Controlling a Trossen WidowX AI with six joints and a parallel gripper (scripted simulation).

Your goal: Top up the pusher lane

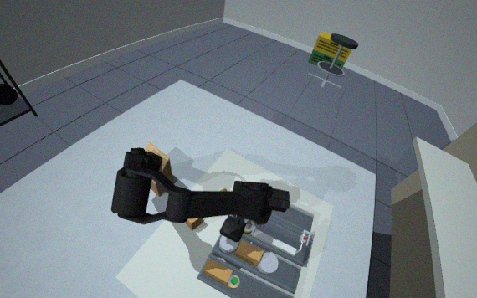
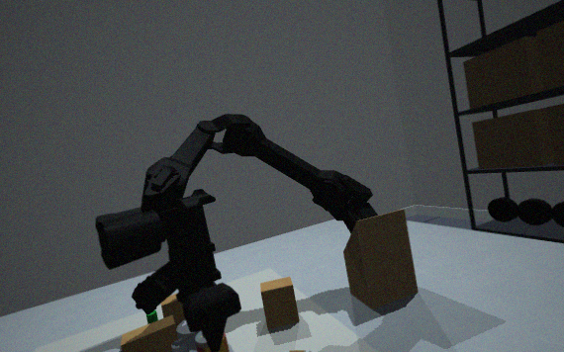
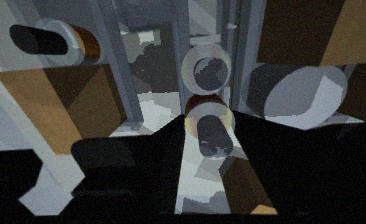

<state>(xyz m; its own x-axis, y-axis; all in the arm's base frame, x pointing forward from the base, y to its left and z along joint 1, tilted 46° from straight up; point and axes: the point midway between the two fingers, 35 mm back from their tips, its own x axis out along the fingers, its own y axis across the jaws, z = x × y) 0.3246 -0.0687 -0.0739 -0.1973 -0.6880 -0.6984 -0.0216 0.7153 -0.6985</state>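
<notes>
My gripper tip is now 14 cm past the tan box, 7 cm to the left of it and 2 cm above it. The rest, counted from my gripper tip: pusher plate 15 cm ahead, 3 cm to the left; red mark 23 cm ahead, 4 cm to the left, 2 cm above.
</notes>
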